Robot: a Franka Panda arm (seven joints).
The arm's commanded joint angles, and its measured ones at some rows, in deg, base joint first. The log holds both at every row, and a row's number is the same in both.
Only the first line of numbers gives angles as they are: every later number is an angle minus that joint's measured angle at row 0.
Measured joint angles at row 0:
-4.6 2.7 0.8 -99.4 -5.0 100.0 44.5
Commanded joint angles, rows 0 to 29:
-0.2 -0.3 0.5 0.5 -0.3 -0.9 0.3
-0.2 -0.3 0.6 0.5 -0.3 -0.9 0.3
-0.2 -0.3 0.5 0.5 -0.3 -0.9 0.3
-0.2 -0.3 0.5 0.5 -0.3 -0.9 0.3
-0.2 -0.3 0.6 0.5 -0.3 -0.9 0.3
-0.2 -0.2 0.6 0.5 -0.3 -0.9 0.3
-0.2 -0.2 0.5 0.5 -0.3 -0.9 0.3
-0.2 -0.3 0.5 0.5 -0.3 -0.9 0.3
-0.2 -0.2 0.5 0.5 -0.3 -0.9 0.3
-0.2 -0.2 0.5 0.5 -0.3 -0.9 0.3
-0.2 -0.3 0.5 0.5 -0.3 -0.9 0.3
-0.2 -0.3 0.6 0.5 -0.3 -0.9 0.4
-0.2 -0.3 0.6 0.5 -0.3 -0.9 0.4
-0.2 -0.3 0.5 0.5 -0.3 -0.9 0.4
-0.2 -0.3 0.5 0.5 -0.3 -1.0 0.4
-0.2 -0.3 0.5 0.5 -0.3 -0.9 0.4
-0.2 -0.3 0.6 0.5 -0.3 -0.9 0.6
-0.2 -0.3 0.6 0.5 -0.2 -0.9 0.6
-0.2 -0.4 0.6 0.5 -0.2 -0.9 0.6
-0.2 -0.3 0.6 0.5 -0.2 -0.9 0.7
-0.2 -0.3 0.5 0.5 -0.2 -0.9 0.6
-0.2 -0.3 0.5 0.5 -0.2 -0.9 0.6
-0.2 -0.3 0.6 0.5 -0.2 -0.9 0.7
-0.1 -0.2 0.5 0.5 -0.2 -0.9 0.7
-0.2 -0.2 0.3 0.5 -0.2 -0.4 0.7
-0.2 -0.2 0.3 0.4 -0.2 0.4 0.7
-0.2 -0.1 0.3 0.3 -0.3 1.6 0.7
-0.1 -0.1 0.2 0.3 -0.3 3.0 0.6
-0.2 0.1 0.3 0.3 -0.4 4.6 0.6
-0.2 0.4 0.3 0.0 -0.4 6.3 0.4
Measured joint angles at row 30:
-0.1 0.1 0.0 0.0 0.0 2.6 0.0
